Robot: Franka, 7 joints.
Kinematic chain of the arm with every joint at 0, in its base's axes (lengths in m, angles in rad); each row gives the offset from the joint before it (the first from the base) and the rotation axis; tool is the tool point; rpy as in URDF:
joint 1: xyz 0 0 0.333 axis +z
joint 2: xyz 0 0 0 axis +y
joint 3: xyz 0 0 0.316 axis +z
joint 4: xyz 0.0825 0 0 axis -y
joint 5: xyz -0.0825 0 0.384 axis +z
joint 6: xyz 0 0 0 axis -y
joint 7: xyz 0.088 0 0 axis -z
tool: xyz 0 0 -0.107 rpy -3.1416 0 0
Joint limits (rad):
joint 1: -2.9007..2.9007
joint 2: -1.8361..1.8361
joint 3: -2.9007..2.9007
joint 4: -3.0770..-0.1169
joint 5: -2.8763..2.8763
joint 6: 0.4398..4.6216
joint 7: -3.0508..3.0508
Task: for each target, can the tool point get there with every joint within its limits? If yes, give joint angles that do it. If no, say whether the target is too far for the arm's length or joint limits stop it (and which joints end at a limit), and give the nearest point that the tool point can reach.
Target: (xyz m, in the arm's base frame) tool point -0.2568 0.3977 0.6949
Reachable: yes | joints 1.1554 -0.6016 0.6597 -2.1494 -0.8568 3.0116 -0.9699
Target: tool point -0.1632 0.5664 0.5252
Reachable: yes | joints 0.5797 1.4066 1.9051 -1.8785 -0.7047 2.0831 -1.2388
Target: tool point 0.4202 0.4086 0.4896
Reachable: yes | joints -0.9687 -0.8997 1.4858 -1.9300 -0.2934 2.1499 -0.2316
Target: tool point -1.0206 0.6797 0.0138
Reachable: no: too far | nearest point -0.6910 0.4602 0.1169 | short by 0.409 m
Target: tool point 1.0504 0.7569 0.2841
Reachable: no: too far | nearest point 0.6955 0.5012 0.3006 | short by 0.438 m
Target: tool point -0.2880 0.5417 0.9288
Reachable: yes | joints 2.3495 0.9031 -2.1245 -0.3854 1.2066 2.4229 1.0372
